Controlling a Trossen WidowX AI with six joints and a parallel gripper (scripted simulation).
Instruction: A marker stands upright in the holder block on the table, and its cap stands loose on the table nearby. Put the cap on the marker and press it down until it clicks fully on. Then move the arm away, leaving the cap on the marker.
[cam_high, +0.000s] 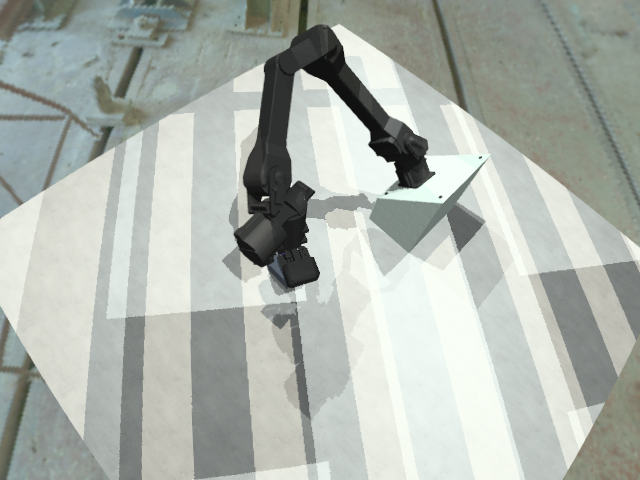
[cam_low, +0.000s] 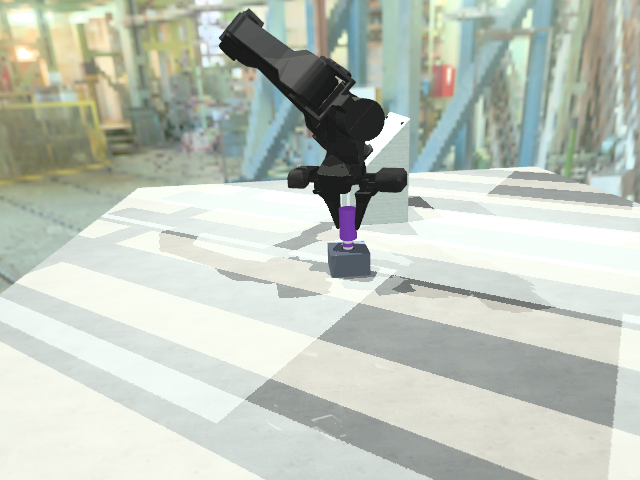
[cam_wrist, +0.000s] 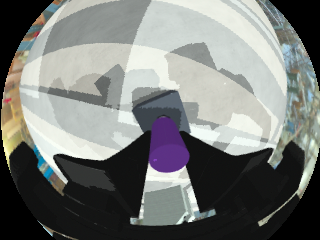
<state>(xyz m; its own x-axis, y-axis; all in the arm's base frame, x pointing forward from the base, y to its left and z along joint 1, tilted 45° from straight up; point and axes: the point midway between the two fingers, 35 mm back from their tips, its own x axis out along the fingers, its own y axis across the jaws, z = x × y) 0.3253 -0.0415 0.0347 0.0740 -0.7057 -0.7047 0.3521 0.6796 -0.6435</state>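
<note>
My gripper tip is 1 cm below the purple cap. The rest, counted from my gripper tip: dark grey holder block 5 cm below.
</note>
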